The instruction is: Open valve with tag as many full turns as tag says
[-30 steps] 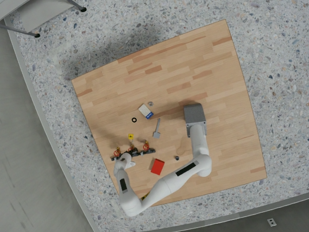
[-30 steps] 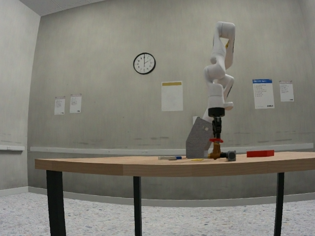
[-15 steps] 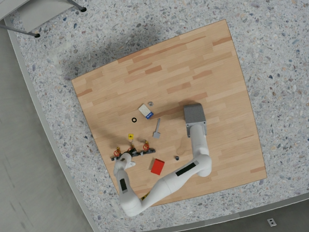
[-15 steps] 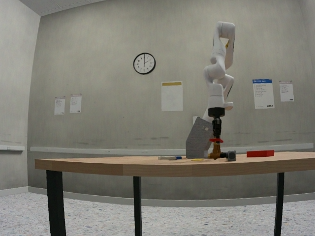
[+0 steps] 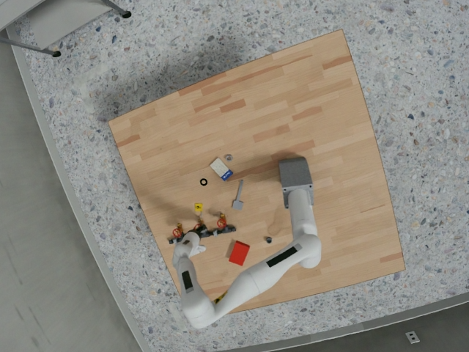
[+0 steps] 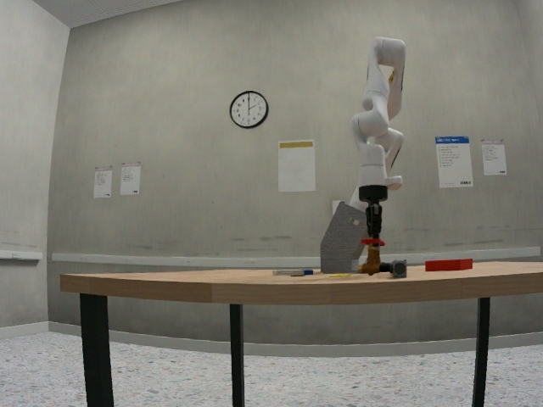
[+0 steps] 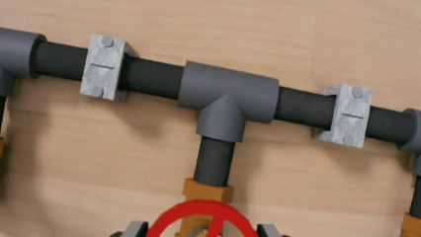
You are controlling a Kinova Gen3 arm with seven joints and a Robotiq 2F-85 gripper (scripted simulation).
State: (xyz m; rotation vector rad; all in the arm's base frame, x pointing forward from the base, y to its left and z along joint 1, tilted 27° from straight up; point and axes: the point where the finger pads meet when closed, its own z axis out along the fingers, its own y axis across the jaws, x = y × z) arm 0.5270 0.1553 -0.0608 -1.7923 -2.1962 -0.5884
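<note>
Right now my hand is 1 cm past the yellow tag, 9 cm to the left of it and 8 cm above it. Round my hand: red block (16 cm behind, 20 cm to the left, 7 cm below); grey scraper (23 cm behind, 10 cm to the right, 8 cm below); blue box (17 cm behind, 27 cm to the right, 7 cm below).
</note>
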